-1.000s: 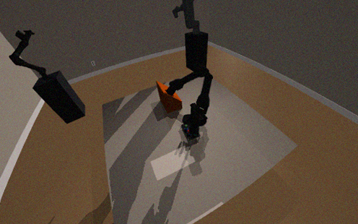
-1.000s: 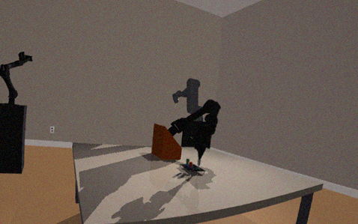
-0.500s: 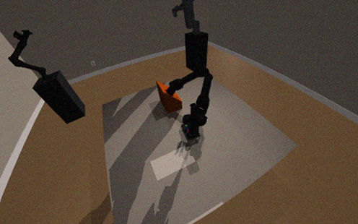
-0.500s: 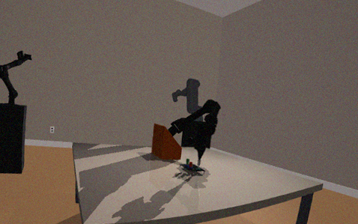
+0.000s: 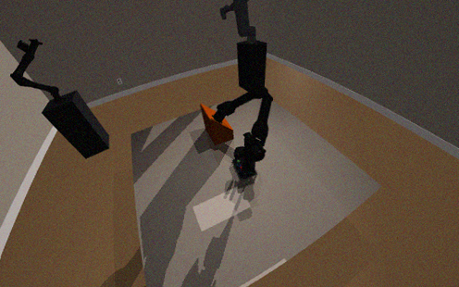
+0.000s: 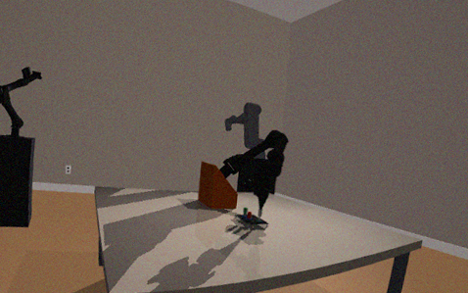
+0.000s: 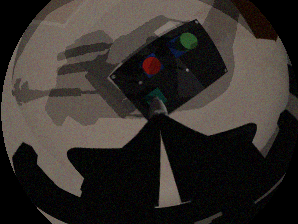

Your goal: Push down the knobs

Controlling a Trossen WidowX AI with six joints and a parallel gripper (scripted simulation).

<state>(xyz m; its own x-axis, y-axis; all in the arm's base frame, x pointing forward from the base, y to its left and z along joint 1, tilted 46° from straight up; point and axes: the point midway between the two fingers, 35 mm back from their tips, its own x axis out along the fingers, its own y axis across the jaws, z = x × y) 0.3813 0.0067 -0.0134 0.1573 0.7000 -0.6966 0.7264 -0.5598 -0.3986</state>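
The white knob lies 3 cm below my gripper tip. From my gripper tip the other things lie so: green knob: 8 cm behind, 3 cm to the right, 3 cm below.
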